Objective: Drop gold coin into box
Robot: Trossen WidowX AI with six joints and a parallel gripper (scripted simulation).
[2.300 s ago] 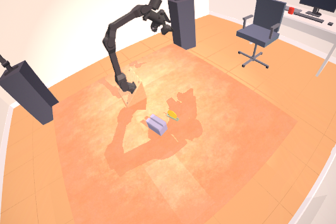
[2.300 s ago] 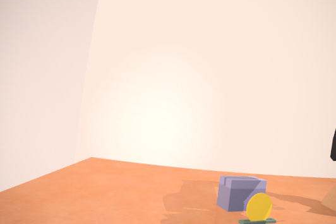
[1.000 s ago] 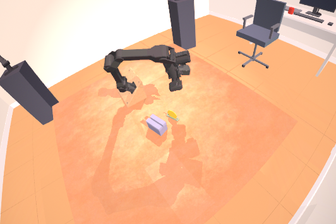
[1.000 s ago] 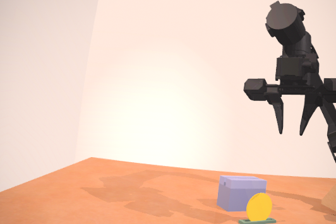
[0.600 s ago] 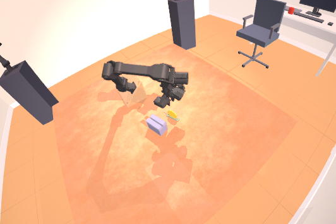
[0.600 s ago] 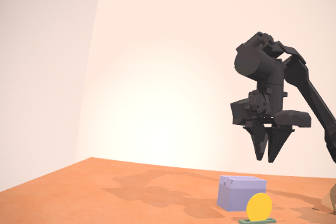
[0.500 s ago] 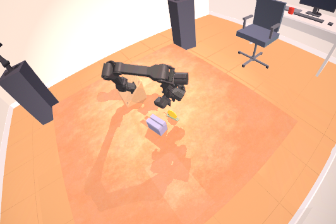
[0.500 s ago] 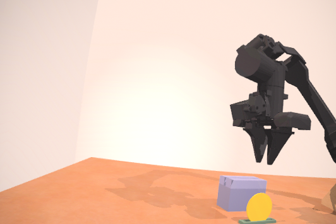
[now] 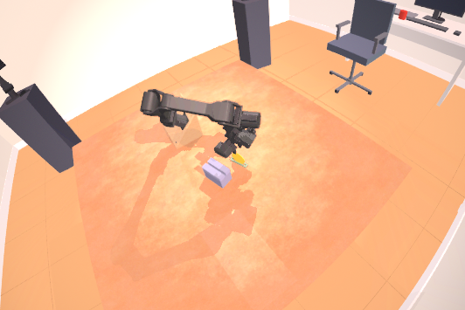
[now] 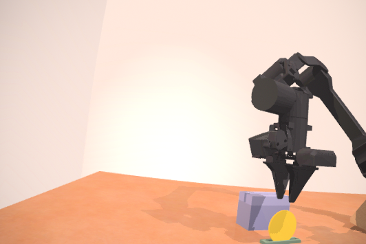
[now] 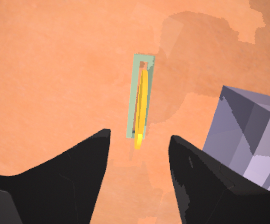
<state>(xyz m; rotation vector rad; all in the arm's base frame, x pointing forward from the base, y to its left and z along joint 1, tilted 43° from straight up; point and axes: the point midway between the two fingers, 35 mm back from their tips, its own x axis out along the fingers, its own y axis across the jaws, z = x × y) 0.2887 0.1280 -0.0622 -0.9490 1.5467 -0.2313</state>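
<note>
Now: gripper tip 5 cm above the gold coin.
</note>
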